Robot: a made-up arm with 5 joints.
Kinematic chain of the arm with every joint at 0, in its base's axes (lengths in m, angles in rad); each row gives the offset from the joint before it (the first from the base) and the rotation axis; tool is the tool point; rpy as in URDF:
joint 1: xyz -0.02 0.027 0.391 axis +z
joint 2: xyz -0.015 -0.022 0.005 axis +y
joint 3: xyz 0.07 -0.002 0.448 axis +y
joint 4: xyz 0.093 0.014 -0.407 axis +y
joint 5: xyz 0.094 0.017 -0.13 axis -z
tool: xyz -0.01 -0.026 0.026 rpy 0 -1.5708 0
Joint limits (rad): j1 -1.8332..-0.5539 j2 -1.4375..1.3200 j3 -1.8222..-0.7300 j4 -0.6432..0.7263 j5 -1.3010..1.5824
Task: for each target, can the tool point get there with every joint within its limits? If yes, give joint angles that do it. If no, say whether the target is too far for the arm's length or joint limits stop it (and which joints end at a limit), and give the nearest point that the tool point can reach.
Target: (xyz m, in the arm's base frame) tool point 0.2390 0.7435 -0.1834
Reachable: no: joint limits stop it (at a limit: joint 1, joint 2, joint 3, joint 4, joint 5) | nearest point 0.1623 -0.0654 -0.0427 | short by 0.825 m
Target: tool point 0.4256 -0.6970 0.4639
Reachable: yes | joints -1.0046 0.8625 -1.6729 -0.4842 0.4374
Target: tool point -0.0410 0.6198 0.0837
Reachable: no: joint limits stop it (at a limit: joint 1, joint 2, joint 3, joint 4, joint 5) | nearest point 0.1623 -0.0654 -0.0427 | short by 0.726 m
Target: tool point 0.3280 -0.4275 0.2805
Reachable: yes | joints -0.9175 0.5693 -0.9656 0.6043 0.9516
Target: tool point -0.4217 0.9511 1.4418
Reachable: no: too far | nearest point -0.2820 0.6297 1.0726 | short by 0.509 m
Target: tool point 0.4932 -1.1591 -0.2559
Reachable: no: too far | nearest point 0.3151 -0.7476 0.0412 | short by 0.538 m
